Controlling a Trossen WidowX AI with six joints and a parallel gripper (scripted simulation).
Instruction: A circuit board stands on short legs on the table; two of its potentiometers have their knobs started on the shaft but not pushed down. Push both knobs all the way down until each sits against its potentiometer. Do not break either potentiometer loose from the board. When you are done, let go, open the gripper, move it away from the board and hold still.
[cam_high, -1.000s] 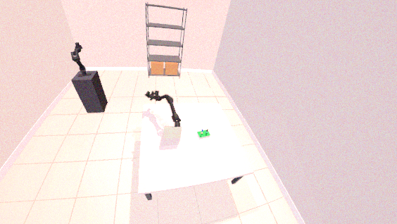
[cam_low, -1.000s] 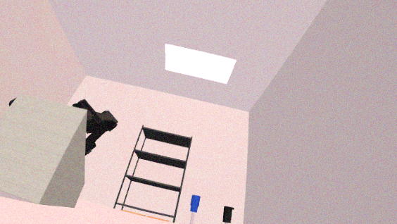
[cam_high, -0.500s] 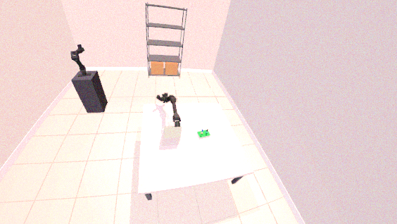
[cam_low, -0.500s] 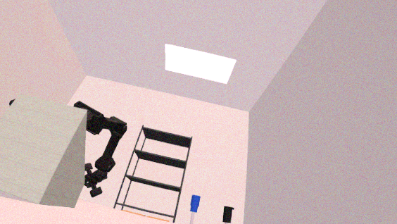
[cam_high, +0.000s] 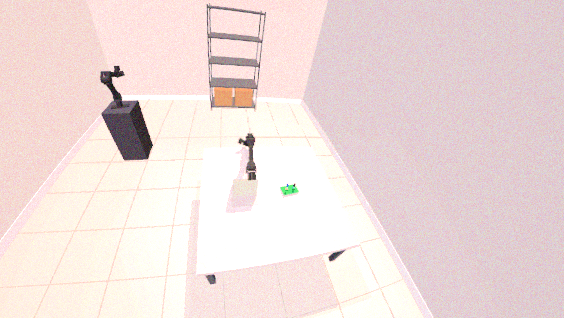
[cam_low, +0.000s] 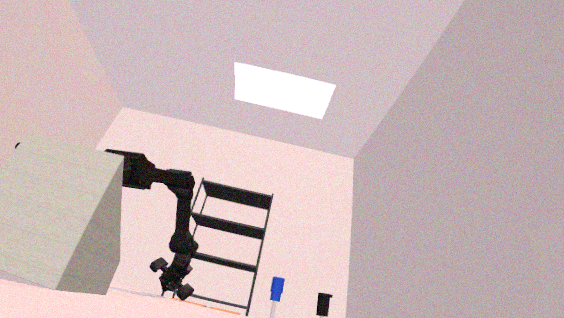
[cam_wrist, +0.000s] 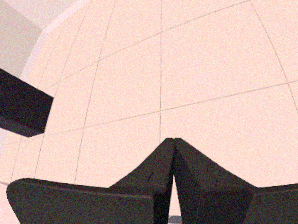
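Now: the blue knob 340 mm ahead of my gripper tip, 710 mm to the right of it and 60 mm above it. The rest, counted from my gripper tip: black knob 410 mm ahead, 700 mm to the right, 50 mm above.
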